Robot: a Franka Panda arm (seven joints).
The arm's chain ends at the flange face. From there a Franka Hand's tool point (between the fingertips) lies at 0.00 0.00 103.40 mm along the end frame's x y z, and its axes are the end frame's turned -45 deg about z.
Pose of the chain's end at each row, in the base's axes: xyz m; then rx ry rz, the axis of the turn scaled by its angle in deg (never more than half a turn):
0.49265, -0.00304, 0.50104, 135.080, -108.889, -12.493
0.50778, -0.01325, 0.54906, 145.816, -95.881, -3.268
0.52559, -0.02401, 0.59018, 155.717, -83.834, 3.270
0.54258, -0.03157, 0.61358, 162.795, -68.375, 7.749
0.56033, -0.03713, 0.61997, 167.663, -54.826, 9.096
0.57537, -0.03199, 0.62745, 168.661, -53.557, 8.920
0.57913, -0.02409, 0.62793, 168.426, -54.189, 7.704
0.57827, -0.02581, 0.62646, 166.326, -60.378, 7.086
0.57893, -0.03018, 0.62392, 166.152, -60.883, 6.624
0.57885, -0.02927, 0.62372, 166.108, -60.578, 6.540
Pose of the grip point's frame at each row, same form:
0.47433, -0.00223, 0.39928, 169.722, -49.864, -15.353
0.49915, -0.01934, 0.44620, 172.544, -32.998, -6.242
0.52629, -0.03077, 0.48700, 175.402, -17.807, 1.174
0.54865, -0.04049, 0.51074, 174.987, -0.864, 5.188
0.56855, -0.04620, 0.51730, 174.003, 13.365, 6.349
0.58374, -0.03997, 0.52470, 174.435, 14.903, 6.505
0.58608, -0.03182, 0.52505, 174.747, 14.260, 5.351
0.58425, -0.03356, 0.52352, 175.316, 7.803, 4.784
0.58437, -0.03778, 0.52094, 175.456, 7.279, 4.359
0.58413, -0.03708, 0.52075, 175.330, 7.543, 4.196

